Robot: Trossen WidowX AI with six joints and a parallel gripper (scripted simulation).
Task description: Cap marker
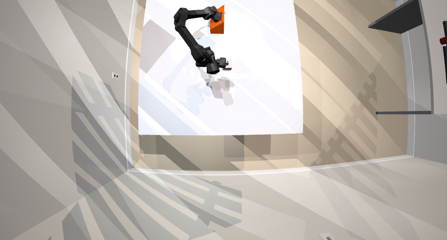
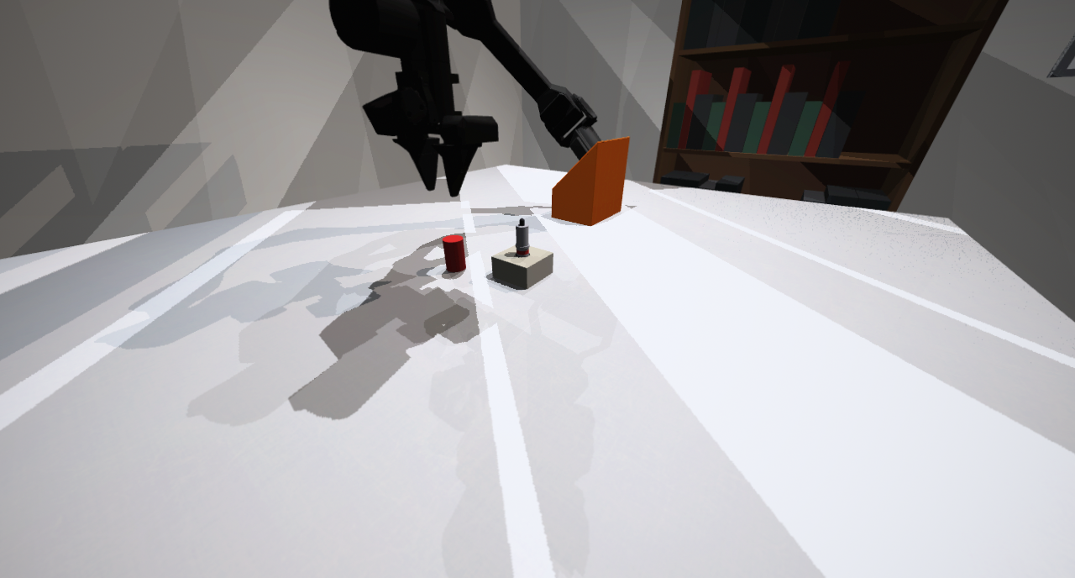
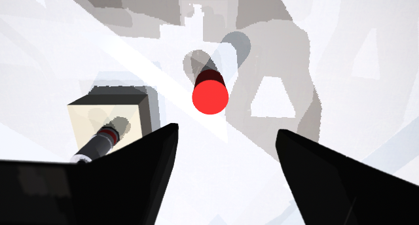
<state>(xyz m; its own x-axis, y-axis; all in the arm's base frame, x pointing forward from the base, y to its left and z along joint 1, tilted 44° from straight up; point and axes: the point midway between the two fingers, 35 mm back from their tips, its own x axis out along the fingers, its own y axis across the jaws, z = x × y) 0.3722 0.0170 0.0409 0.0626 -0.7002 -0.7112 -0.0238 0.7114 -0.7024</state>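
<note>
Now: gripper tip 1 cm to the right of the red cap and 9 cm above it. Round my gripper tip: holder block 6 cm behind, 10 cm to the left, 10 cm below.
</note>
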